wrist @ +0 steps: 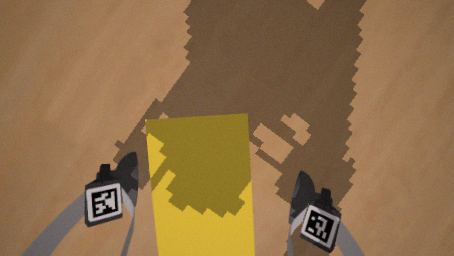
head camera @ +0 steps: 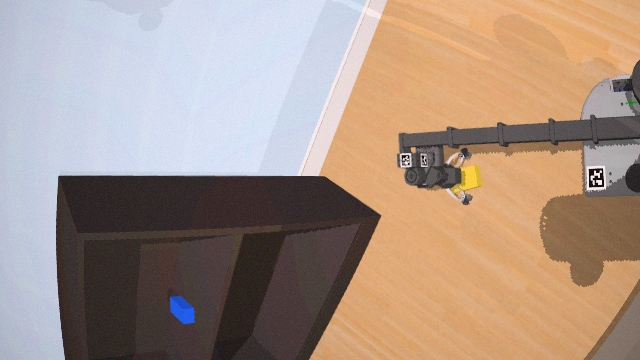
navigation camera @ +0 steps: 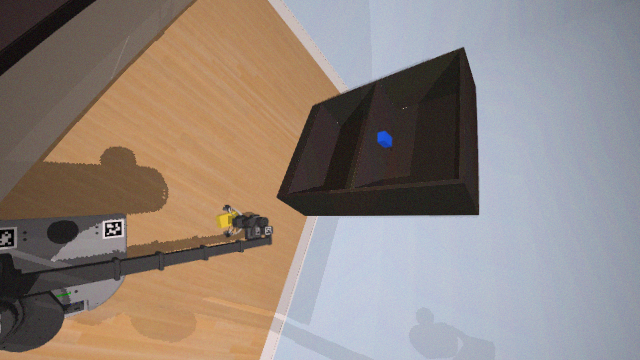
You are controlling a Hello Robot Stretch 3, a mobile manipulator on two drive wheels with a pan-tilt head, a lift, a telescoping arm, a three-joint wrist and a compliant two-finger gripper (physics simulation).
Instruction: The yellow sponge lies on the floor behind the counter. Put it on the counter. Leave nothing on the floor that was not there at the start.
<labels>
same spot on dark bookshelf: (head camera: 117, 237) = (navigation camera: 432, 182)
</labels>
